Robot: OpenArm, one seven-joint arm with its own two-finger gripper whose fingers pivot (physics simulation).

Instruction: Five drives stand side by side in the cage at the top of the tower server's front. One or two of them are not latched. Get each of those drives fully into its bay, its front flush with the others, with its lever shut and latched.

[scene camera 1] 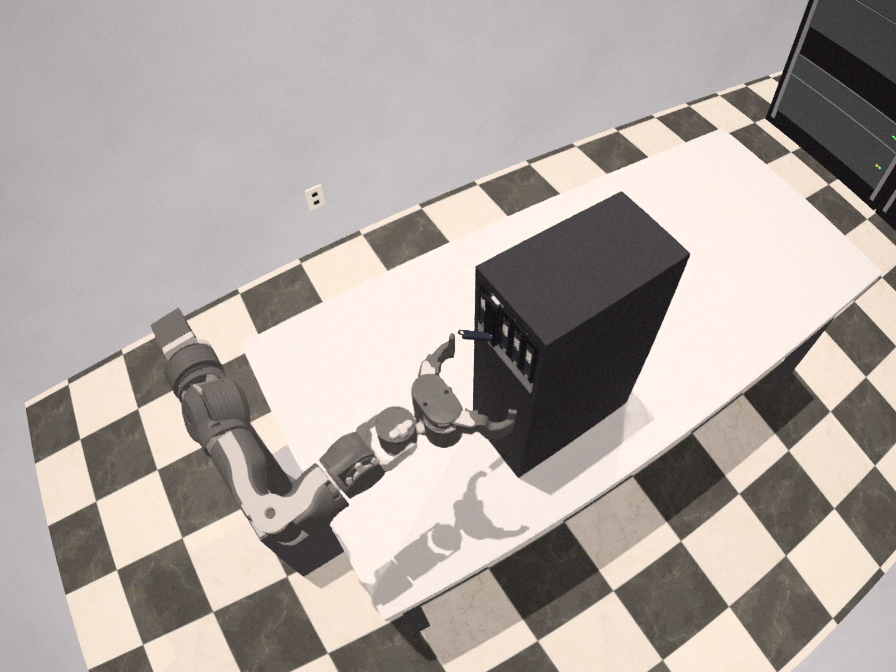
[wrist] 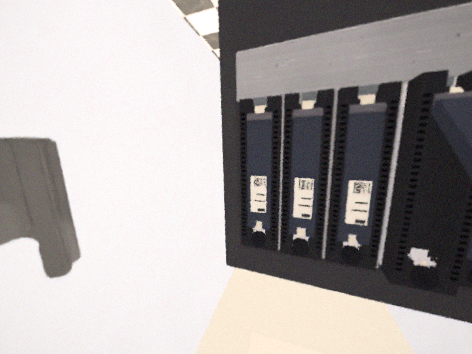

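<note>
The black tower server (scene camera 1: 578, 347) (wrist: 350, 25) stands on the table. In the wrist view, three drives (wrist: 260, 150) (wrist: 306, 150) (wrist: 367, 150) at left sit level, levers shut. The fourth drive (wrist: 422, 200) has its lever (wrist: 457, 117) (scene camera 1: 474, 334) swung far out from the cage front; its carrier appears slightly forward of its neighbours. The fifth drive (scene camera 1: 482, 307) is mostly outside the wrist view, beyond that lever. My gripper (scene camera 1: 483, 374) is wide open and empty before the server's front. One fingertip appears close to the lever's free end; the exact gap is unclear.
The white table (scene camera 1: 694, 188) carries the server. A grey strip (wrist: 300, 65) borders the drive bays. The arm (scene camera 1: 238, 462) reaches in from the table's left end. A dark rack cabinet (scene camera 1: 825, 94) stands on the floor at the far right. A wall outlet (scene camera 1: 314, 196) is behind.
</note>
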